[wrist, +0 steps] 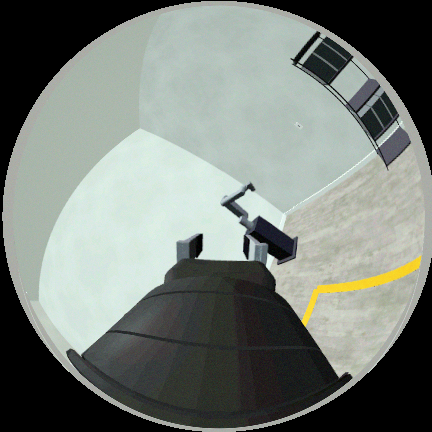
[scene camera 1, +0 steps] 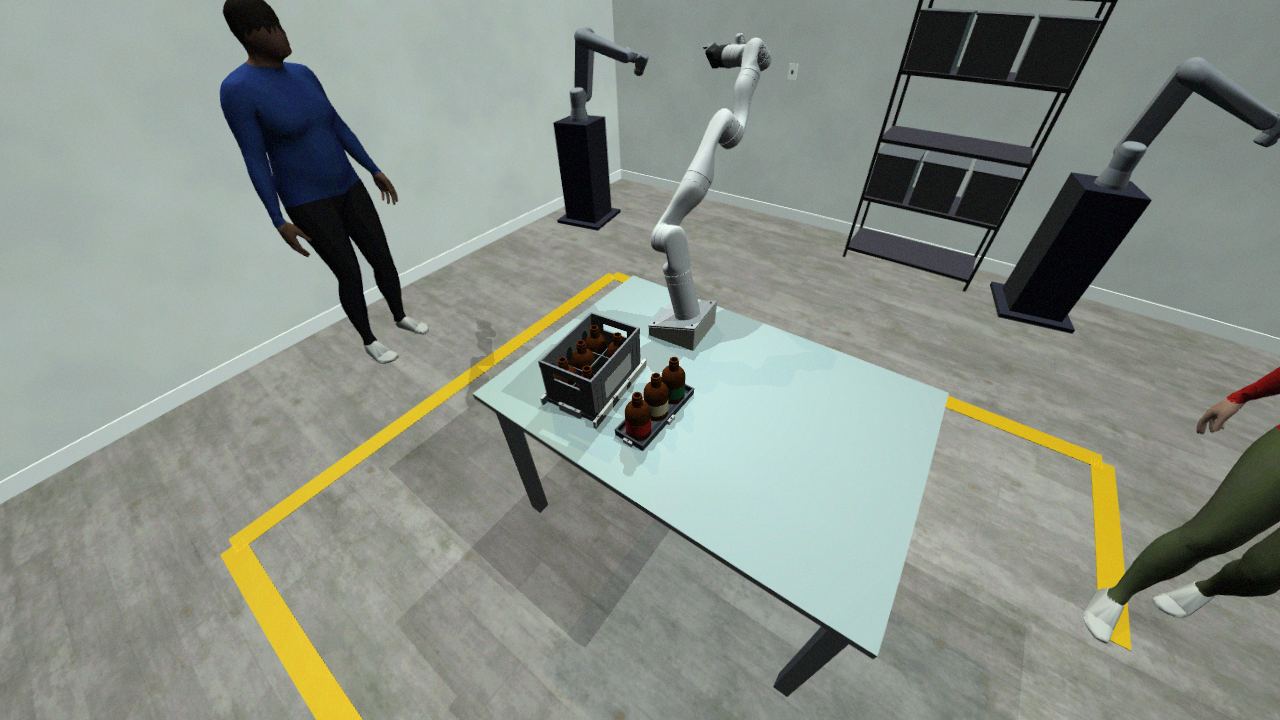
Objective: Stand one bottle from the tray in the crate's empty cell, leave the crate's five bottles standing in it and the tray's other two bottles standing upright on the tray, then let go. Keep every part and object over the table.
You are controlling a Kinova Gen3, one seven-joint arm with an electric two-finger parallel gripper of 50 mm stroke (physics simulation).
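Places are measured from the arm's base along level axes (x back, y right, z up), in metres.
Pixels of known places: gripper, fingertip midpoint: (wrist: 222,242) (scene camera 1: 708,53); arm's base at its link origin: (scene camera 1: 687,313).
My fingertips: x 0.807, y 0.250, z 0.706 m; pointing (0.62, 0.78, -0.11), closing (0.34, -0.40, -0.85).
For each thing: its middle in the pictures, then the offset to it from my fingertips. "*": a spot on its surface instead. Level surfaces: height alone.
- dark grey crate at the middle of its body: (scene camera 1: 593,364) dy -0.081, dx -1.192, dz -0.697 m
- black tray at a spot on its surface: (scene camera 1: 661,429) * dy -0.353, dx -1.278, dz -0.781 m
- cream label at a spot on its surface: (scene camera 1: 657,397) * dy -0.328, dx -1.253, dz -0.678 m
- green label at a spot on its surface: (scene camera 1: 674,380) * dy -0.347, dx -1.170, dz -0.678 m
- table at its surface level: dz -0.784 m
A dark grey crate (scene camera 1: 611,379) stands near the table's left corner with several brown bottles upright in its cells; its walls partly hide them, and which cell is empty is hard to tell. A black tray (scene camera 1: 663,431) lies beside the crate. On it three brown bottles stand upright in a row: one with a red label (scene camera 1: 638,417), one with a cream label (scene camera 1: 657,397) and one with a green label (scene camera 1: 674,380). My gripper (scene camera 1: 707,51) (wrist: 222,242) is open and empty, high above the table and far from the bottles, pointing sideways.
The table (scene camera 1: 787,465) carries my arm's base (scene camera 1: 684,325) behind the crate and tray. A person in blue (scene camera 1: 286,125) stands at the left, and a person with green trousers (scene camera 1: 1199,519) at the right. Two pedestal arms and a shelf unit stand beyond the table.
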